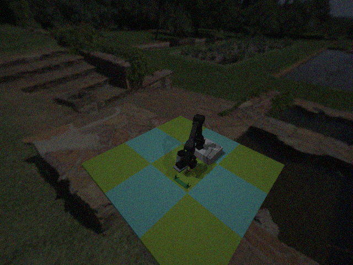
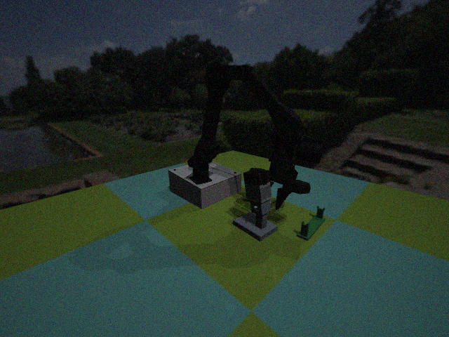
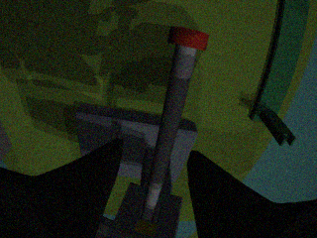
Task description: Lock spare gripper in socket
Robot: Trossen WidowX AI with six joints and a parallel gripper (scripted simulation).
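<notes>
Now: gripper tip 5 cm to the left of the socket and 1 cm above it. From my gripper tip the other things lie so: spare gripper 5 cm to the right, 7 cm above; then green pin rest 9 cm ahead, 9 cm to the left, 3 cm below.
</notes>
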